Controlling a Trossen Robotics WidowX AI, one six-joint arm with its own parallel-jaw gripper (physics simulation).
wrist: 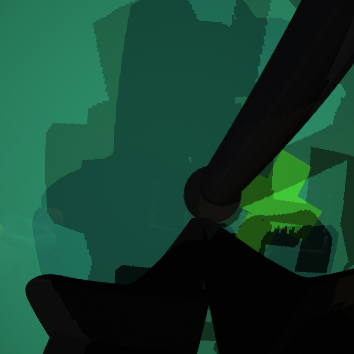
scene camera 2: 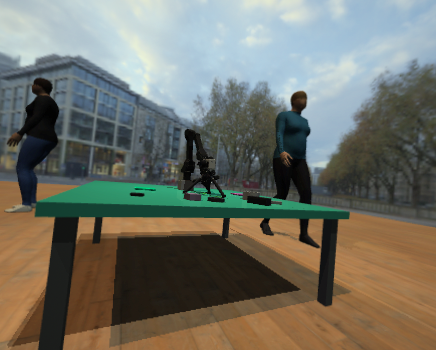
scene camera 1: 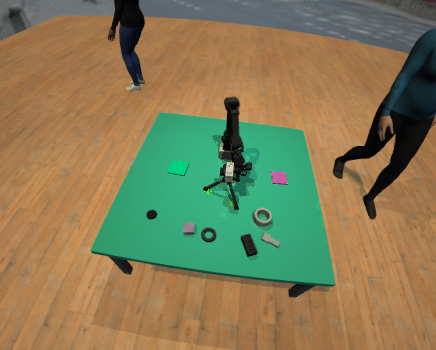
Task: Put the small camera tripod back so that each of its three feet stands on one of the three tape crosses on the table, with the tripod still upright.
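Pixels of known places: gripper, fingertip midpoint: (wrist: 199, 226) (scene camera 2: 208, 191) (scene camera 1: 238, 177); arm's base at its link origin: (scene camera 2: 186, 180) (scene camera 1: 227, 147).
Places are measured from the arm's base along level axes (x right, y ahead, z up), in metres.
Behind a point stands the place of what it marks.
Note:
The small tripod (scene camera 1: 233, 196) {z -0.007, x -0.089, y 0.415 m} (scene camera 2: 218, 188) {z -0.024, x -0.090, y 0.425 m} (wrist: 260, 110) {z -0.019, x -0.092, y 0.260 m} stands upright with a light grey camera (scene camera 1: 229, 171) {z 0.148, x -0.042, y 0.362 m} on top. In scene view 1, its left foot (scene camera 1: 205, 189) {z -0.061, x 0.091, y 0.357 m} is just left of a green tape cross (scene camera 1: 209, 192) {z -0.074, x 0.069, y 0.367 m}, and its front foot (scene camera 1: 236, 207) {z -0.058, x -0.118, y 0.454 m} is right of and in front of another cross (scene camera 1: 231, 203) {z -0.072, x -0.085, y 0.422 m}. In the wrist view, the near foot (wrist: 210, 197) {z -0.054, x -0.105, y 0.230 m} is left of the third cross (wrist: 290, 192) {z -0.074, x -0.066, y 0.234 m}, at its edge. My gripper (wrist: 199, 226) {z -0.059, x -0.109, y 0.215 m} is shut and empty, its tips right at this foot; contact is unclear. In scene view 1 the tips are hidden.
On the green table (scene camera 1: 140, 150) {z -0.074, x 0.637, y 0.090 m} are a green square (scene camera 1: 178, 168) {z -0.066, x 0.307, y 0.214 m}, magenta square (scene camera 1: 279, 178) {z -0.065, x -0.390, y 0.159 m}, black disc (scene camera 1: 151, 214) {z -0.065, x 0.364, y 0.597 m}, mauve block (scene camera 1: 188, 228) {z -0.047, x 0.129, y 0.650 m}, black ring (scene camera 1: 208, 234) {z -0.063, x 0.030, y 0.641 m}, grey ring (scene camera 1: 262, 217) {z -0.024, x -0.265, y 0.537 m}, black block (scene camera 1: 249, 245) {z -0.041, x -0.210, y 0.690 m} and grey piece (scene camera 1: 270, 240) {z -0.060, x -0.327, y 0.633 m}. Two people stand beyond the table.

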